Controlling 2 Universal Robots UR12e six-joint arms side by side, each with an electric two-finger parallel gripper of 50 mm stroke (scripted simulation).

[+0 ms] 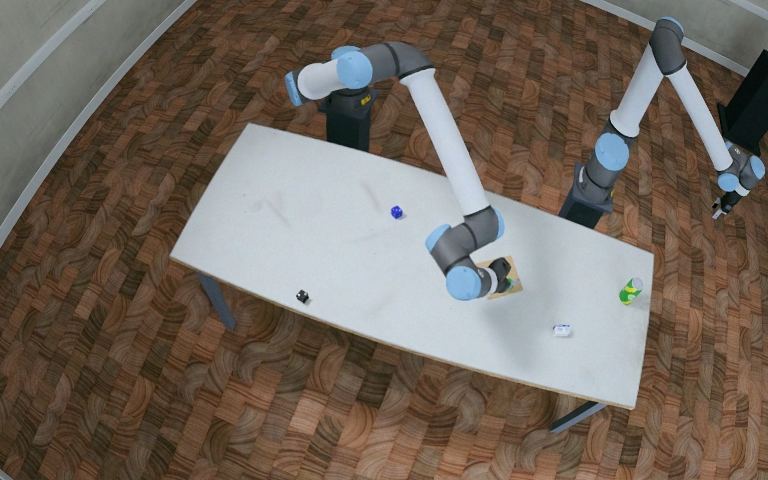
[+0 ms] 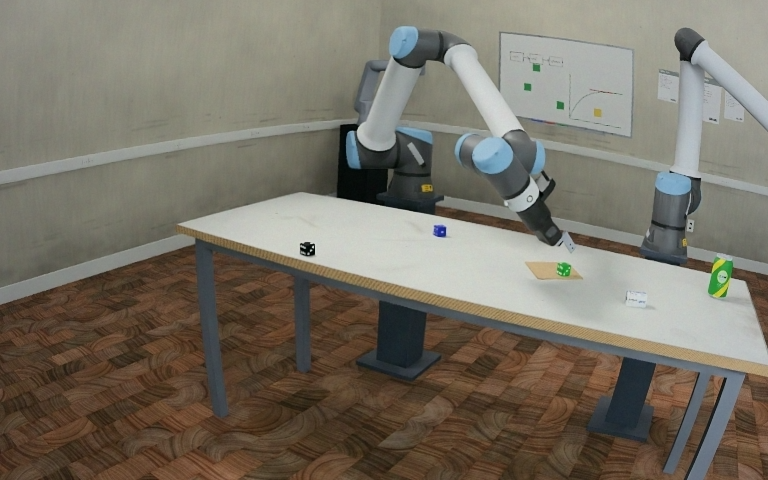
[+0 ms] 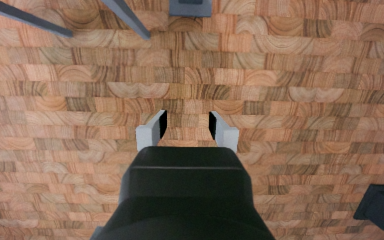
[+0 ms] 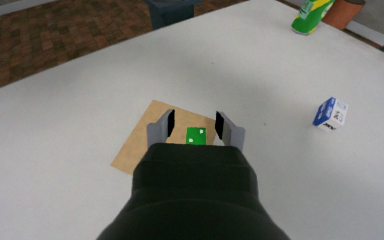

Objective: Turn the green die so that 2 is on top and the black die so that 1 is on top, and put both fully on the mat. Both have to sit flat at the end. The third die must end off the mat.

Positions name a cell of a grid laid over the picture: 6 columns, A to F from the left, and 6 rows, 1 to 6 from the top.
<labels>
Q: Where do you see a tan mat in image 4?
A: C4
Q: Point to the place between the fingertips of the right gripper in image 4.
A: D3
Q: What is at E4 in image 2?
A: The right gripper.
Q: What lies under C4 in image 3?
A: The left gripper.
</labels>
